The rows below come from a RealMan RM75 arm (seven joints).
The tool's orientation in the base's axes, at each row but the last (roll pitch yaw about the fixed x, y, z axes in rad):
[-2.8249, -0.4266, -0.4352]
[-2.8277, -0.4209, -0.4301]
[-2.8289, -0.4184, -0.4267]
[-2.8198, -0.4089, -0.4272]
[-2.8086, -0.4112, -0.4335]
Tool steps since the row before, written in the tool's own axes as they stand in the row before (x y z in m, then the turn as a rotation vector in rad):
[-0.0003, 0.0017, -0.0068, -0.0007, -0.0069, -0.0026]
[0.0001, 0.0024, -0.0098, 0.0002, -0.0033, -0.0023]
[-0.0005, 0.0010, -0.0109, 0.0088, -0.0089, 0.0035]
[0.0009, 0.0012, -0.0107, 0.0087, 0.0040, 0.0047]
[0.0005, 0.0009, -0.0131, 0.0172, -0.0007, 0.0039]
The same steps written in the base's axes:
[-0.0040, -0.0022, 0.0053, 0.0001, 0.0063, 0.0039]
[-0.0053, -0.0034, 0.0079, 0.0000, 0.0027, 0.0030]
[-0.0059, -0.0020, 0.0090, 0.0115, 0.0053, 0.0030]
[-0.0047, -0.0028, 0.0093, 0.0084, -0.0064, -0.0018]
[-0.0061, -0.0028, 0.0113, 0.0164, -0.0054, 0.0037]

